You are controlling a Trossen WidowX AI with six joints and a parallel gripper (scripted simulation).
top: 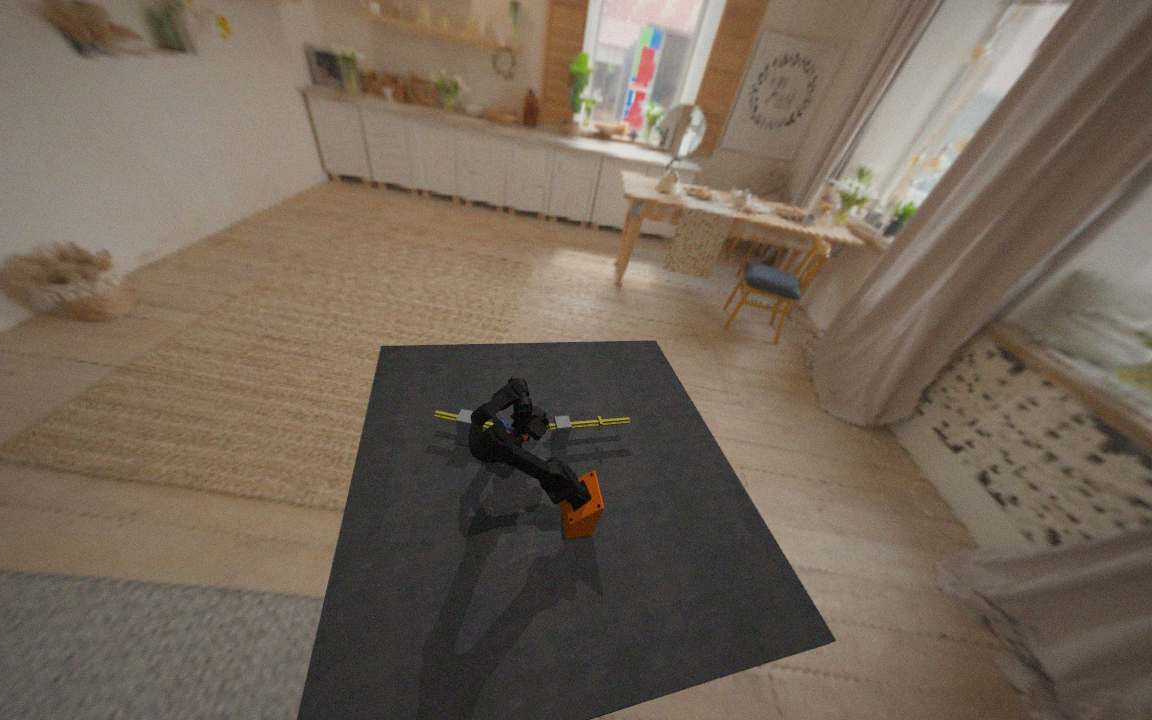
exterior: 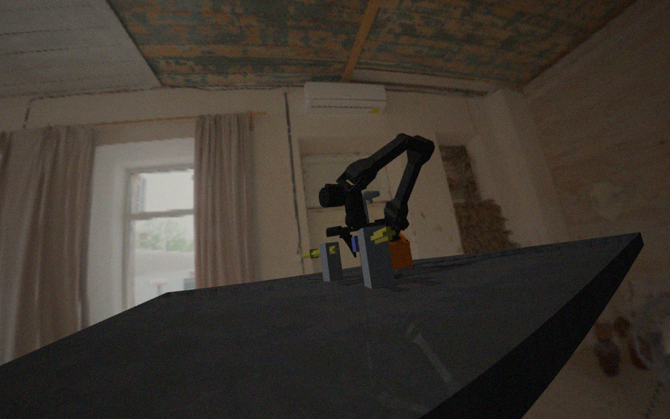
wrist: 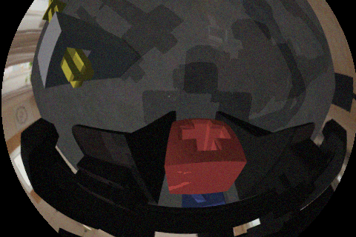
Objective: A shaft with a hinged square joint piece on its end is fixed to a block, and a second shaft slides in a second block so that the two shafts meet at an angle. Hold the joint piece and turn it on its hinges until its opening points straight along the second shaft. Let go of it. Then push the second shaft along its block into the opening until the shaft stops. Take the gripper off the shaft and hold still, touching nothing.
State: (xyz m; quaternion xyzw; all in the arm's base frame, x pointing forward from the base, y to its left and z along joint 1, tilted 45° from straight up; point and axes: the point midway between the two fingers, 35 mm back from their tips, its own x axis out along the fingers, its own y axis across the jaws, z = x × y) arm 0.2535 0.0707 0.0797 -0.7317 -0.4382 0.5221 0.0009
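Now: the red square joint piece 20 mm ahead of my gripper tip, 10 mm to the left of it and 40 mm above it.
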